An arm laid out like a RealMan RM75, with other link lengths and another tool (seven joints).
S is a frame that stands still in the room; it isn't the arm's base.
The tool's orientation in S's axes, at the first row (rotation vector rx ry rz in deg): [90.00, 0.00, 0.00]
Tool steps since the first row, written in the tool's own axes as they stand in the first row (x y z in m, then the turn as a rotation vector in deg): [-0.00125, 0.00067, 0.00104, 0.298, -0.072, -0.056]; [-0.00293, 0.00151, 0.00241, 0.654, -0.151, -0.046]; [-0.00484, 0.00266, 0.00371, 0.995, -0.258, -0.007]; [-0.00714, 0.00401, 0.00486, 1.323, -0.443, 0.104]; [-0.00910, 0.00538, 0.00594, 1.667, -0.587, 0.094]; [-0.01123, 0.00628, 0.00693, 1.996, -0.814, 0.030]
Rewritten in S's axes. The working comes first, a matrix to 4 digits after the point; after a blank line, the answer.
The tool's axes in the first row as the columns of a matrix, in S's axes (used below as rounded here):
[1.0000, 0.0000, 0.0000]
[0.0000, 0.0000, -1.0000]
[0.0000, 1.0000, 0.0000]

[-0.00125, -0.00104, 0.00067, 0.298, 0.056, -0.072]; [-0.00293, -0.00241, 0.00151, 0.654, 0.046, -0.151]; [-0.00484, -0.00371, 0.00266, 0.995, 0.007, -0.258]; [-0.00714, -0.00486, 0.00401, 1.323, -0.104, -0.443]; [-0.00910, -0.00594, 0.00538, 1.667, -0.094, -0.587]; [-0.01123, -0.00693, 0.00628, 1.996, -0.030, -0.814]
